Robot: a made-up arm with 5 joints. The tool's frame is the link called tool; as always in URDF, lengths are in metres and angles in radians. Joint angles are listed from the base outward.
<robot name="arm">
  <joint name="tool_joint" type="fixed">
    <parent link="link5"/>
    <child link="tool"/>
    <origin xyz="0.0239 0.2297 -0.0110" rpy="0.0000 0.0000 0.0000"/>
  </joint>
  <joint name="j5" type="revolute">
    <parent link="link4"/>
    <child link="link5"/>
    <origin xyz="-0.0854 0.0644 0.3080" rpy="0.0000 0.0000 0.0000"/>
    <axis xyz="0 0 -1"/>
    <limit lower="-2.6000" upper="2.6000"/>
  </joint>
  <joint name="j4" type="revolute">
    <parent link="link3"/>
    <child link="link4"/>
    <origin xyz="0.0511 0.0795 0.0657" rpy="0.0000 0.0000 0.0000"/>
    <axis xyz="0 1 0"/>
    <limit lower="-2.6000" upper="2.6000"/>
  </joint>
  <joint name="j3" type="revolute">
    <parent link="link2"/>
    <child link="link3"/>
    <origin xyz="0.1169 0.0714 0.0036" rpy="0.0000 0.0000 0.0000"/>
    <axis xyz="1 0 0"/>
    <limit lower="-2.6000" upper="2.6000"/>
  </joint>
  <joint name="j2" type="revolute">
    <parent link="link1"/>
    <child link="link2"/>
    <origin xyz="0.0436 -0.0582 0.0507" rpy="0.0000 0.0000 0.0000"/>
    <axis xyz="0 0 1"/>
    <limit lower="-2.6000" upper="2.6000"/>
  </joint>
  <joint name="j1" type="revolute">
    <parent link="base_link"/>
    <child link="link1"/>
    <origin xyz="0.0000 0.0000 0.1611" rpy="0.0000 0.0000 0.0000"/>
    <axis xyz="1 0 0"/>
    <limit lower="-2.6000" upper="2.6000"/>
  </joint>
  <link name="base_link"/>
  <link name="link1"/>
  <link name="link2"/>
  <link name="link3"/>
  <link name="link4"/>
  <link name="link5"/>
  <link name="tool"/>
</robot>
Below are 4 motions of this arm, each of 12 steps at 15 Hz.
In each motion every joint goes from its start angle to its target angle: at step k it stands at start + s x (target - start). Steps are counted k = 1, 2, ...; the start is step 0. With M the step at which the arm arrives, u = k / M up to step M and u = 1 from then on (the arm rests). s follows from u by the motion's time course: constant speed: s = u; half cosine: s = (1 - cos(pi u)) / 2; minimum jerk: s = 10 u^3 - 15 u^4 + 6 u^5.
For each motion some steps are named. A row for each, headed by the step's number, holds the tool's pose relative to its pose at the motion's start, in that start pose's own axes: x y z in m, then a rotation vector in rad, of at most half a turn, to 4 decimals.
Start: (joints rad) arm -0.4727 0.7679 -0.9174 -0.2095 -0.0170
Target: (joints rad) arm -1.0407 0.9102 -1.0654 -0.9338 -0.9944
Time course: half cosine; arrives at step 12
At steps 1, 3, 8, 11, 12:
1: -0.0097 0.0041 -0.0038 -0.0081 -0.0100 0.0253
3: -0.0846 0.0264 -0.0361 -0.0704 -0.0819 0.2212
8: -0.3816 -0.0772 -0.2286 -0.3787 -0.3493 1.1885
11: -0.4341 -0.1883 -0.2963 -0.5026 -0.4386 1.5716
12: -0.4361 -0.1972 -0.3007 -0.5117 -0.4451 1.5996

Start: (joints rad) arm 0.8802 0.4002 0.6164 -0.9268 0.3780
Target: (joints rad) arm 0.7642 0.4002 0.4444 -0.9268 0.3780
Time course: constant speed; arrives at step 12
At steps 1, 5, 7, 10, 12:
1: -0.0076 0.0039 -0.0064 -0.0157 -0.0029 0.0173
5: -0.0384 0.0173 -0.0327 -0.0783 -0.0142 0.0867
7: -0.0540 0.0226 -0.0462 -0.1095 -0.0195 0.1216
10: -0.0777 0.0286 -0.0668 -0.1561 -0.0273 0.1741
12: -0.0935 0.0315 -0.0808 -0.1870 -0.0322 0.2092

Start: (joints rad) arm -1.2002 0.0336 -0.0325 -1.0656 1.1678
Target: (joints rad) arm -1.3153 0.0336 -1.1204 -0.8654 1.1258
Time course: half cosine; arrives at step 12
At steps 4, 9, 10, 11, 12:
4: -0.1080 -0.0137 -0.0456 -0.1068 -0.1194 0.2700
9: -0.2998 -0.1654 -0.2017 -0.3791 -0.4577 0.8895
10: -0.3129 -0.1953 -0.2247 -0.4154 -0.5080 0.9673
11: -0.3195 -0.2149 -0.2392 -0.4382 -0.5404 1.0158
12: -0.3213 -0.2217 -0.2442 -0.4459 -0.5516 1.0322

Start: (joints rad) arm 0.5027 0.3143 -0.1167 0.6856 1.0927
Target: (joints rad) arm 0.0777 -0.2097 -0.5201 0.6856 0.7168
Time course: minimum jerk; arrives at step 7
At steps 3, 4, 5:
3: 0.0515 0.0981 -0.0378 -0.1202 -0.0633 -0.1940
4: 0.1077 0.1556 -0.0710 -0.2117 -0.1010 -0.3342
5: 0.1665 0.1916 -0.1006 -0.2898 -0.1254 -0.4537

